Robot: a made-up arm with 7 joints. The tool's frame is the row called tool.
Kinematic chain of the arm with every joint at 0, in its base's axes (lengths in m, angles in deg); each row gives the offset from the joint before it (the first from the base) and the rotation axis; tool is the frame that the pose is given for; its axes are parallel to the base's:
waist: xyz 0 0 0.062 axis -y
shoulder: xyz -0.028 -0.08 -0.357 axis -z
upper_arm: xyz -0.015 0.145 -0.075 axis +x
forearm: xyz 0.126 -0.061 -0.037 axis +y
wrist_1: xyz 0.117 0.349 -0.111 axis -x
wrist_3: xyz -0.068 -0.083 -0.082 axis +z
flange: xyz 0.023 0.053 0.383 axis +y
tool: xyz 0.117 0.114 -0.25
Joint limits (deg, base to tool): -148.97..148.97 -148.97..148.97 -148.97..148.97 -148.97..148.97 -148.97..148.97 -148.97..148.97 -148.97..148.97
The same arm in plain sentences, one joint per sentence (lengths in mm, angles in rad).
The arm has seven revolute joints in a row. What follows holds with every joint at zero, and every direction is one of the base frame's. Joint 1 sits 62 mm along +z from the base frame's origin and turns about -y, from -2.6 to 2.6 rad. Joint 2 sits 28 mm along -x and 80 mm along -y and 357 mm along -z from joint 1 and turns about -z, from -2.6 to 2.6 rad. Joint 3 sits 15 mm along -x and 145 mm along +y and 75 mm along -z from joint 2 and turns about +x, from -2.6 to 2.6 rad. Joint 4 sits 126 mm along +x and 61 mm along -y and 37 mm along -z from joint 3 and turns about +y, from -2.6 to 2.6 rad. Joint 5 sits 117 mm along +x and 349 mm along +y and 111 mm along -z from joint 4 and turns about -x, from -2.6 to 2.6 rad. Joint 6 sits 68 mm along -x and 83 mm along -y and 82 mm along -z from joint 5 and turns about +z, from -2.6 to 2.6 rad. Joint 7 sits 23 mm along +x and 53 mm along +y and 383 mm along +z from joint 6 and turns about +y, from -2.6 to 2.6 rad. The tool frame, which is the frame that the pose is given for, sits 117 mm along +x and 114 mm along +y and 250 mm along -z from joint 7; its axes are parallel to the base frame's.
